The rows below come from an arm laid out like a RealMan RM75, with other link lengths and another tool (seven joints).
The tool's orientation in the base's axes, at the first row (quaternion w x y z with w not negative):
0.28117, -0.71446, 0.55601, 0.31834
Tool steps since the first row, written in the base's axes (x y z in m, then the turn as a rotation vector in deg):
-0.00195, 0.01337, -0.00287, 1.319, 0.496, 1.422
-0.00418, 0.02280, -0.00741, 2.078, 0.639, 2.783
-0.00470, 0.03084, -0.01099, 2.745, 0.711, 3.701
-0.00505, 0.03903, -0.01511, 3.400, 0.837, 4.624
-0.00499, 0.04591, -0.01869, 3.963, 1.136, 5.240
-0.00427, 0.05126, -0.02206, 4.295, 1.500, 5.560
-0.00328, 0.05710, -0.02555, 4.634, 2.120, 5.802
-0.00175, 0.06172, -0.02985, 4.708, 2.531, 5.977
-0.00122, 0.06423, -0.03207, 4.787, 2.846, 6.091
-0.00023, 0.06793, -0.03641, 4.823, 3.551, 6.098
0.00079, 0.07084, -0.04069, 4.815, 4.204, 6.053
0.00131, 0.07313, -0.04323, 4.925, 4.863, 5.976
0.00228, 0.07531, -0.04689, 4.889, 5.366, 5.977
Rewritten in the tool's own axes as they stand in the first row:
-0.00638, -0.00095, 0.01222, -1.161, -1.463, -0.722
-0.00909, -0.00067, 0.02256, -2.157, -2.299, -1.591
-0.01139, -0.00180, 0.03100, -2.787, -3.008, -2.219
-0.01333, -0.00309, 0.03987, -3.456, -3.718, -2.807
-0.01480, -0.00451, 0.04735, -4.012, -4.362, -3.054
-0.01538, -0.00625, 0.05345, -4.422, -4.782, -3.031
-0.01612, -0.00835, 0.05995, -4.929, -5.262, -2.765
-0.01539, -0.01067, 0.06598, -5.303, -5.435, -2.577
-0.01514, -0.01164, 0.06922, -5.570, -5.588, -2.423
-0.01390, -0.01323, 0.07465, -6.003, -5.781, -1.900
-0.01223, -0.01466, 0.07944, -6.371, -5.917, -1.377
-0.01159, -0.01556, 0.08272, -6.698, -6.167, -0.845
-0.00995, -0.01682, 0.08657, -7.015, -6.245, -0.460

